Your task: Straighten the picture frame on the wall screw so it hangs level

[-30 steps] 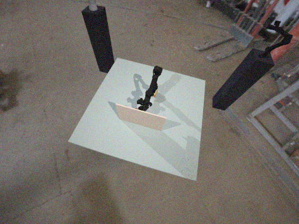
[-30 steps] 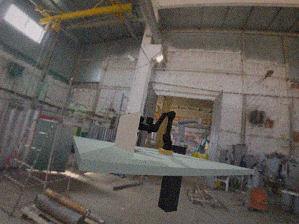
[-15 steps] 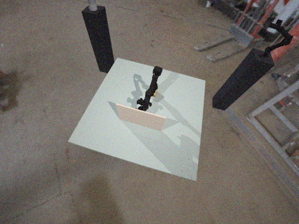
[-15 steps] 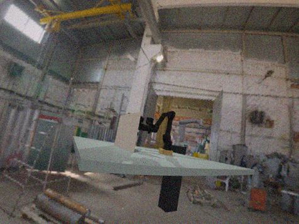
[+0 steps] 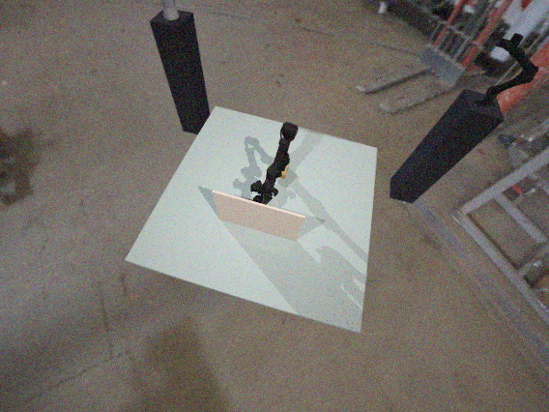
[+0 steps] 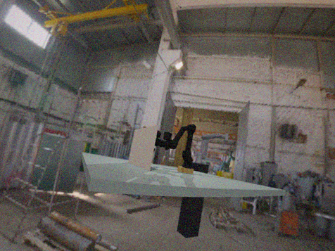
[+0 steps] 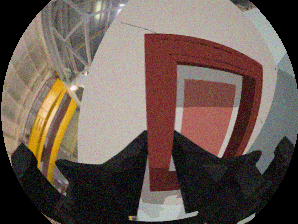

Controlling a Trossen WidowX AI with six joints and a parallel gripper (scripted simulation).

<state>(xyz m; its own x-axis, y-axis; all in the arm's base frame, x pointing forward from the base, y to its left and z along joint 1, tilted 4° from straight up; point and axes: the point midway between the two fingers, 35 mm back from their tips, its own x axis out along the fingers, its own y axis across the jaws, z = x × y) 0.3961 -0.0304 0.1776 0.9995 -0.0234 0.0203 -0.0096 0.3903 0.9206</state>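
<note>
The picture frame lies 50 mm below my gripper tip and 20 mm to the right of it. The rest, counted from my gripper tip: wall panel 60 mm below, 20 mm ahead, 10 mm to the right.
</note>
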